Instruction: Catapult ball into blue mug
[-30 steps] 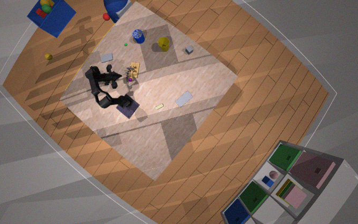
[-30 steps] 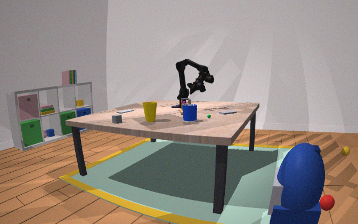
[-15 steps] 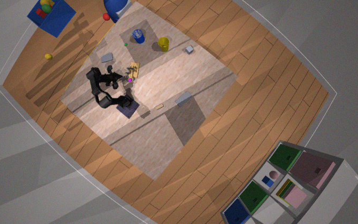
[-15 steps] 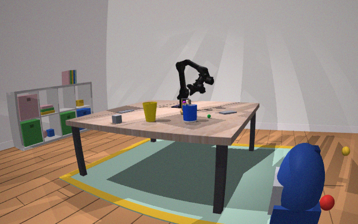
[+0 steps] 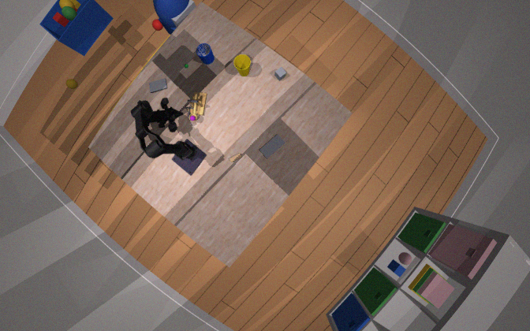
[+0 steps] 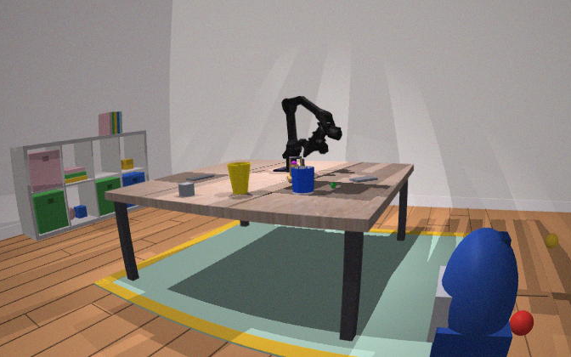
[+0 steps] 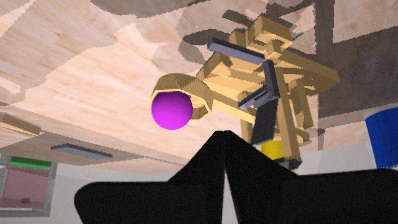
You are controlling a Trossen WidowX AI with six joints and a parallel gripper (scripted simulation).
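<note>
The purple ball lies 50 mm to the right of my gripper tip, 30 mm below it and 10 mm ahead of it. From my gripper tip the other things lie so: small wooden block: 390 mm to the right, 90 mm below, 20 mm behind; then wooden catapult: 70 mm ahead, 40 mm below, 10 mm to the right; then small green ball: 250 mm ahead, 240 mm to the left, 80 mm below.
</note>
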